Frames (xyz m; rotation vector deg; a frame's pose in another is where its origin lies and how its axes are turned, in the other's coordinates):
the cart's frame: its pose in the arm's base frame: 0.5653 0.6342 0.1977 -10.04 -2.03 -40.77
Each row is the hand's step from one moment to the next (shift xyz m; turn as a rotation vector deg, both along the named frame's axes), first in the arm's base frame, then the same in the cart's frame.
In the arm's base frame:
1: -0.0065 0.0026 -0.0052 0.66 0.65 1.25
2: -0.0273 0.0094 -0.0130 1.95 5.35 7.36
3: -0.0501 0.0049 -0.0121 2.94 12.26 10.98
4: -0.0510 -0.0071 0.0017 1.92 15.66 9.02
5: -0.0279 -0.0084 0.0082 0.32 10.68 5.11
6: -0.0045 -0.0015 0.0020 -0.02 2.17 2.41
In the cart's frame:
1: -0.0071 -0.0015 -0.0049 0.19 0.73 1.36
2: -0.0279 -0.0089 -0.0119 -1.31 4.16 8.22
3: -0.0422 -0.0273 -0.0124 -4.69 9.41 13.00
4: -0.0339 -0.0388 -0.0009 -7.84 11.56 11.63
5: -0.0149 -0.0257 0.0059 -6.19 7.39 6.88
6: -0.0023 -0.0043 0.0016 -1.20 1.24 2.75

